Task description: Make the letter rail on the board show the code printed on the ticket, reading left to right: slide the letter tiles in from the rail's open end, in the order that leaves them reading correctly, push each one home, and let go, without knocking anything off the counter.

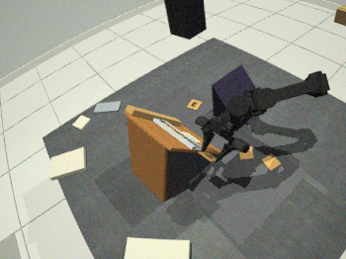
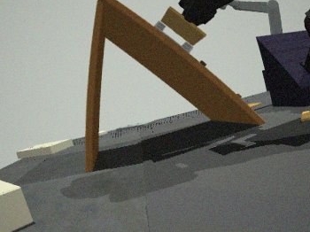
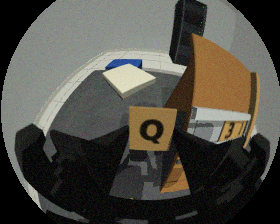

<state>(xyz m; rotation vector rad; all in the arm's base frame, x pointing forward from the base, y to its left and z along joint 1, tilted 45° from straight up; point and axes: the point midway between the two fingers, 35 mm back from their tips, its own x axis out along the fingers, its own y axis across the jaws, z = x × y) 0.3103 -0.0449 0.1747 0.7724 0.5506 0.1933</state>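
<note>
The white ticket lies 15 cm to the right of my gripper tip, 8 cm below it and 6 cm behind it. Round my gripper tip: cream block (54 cm to the right, 36 cm ahead, 16 cm below); small cream card (73 cm to the right, 18 cm ahead, 17 cm below); grey card (70 cm to the right, 17 cm below, 2 cm ahead).
</note>
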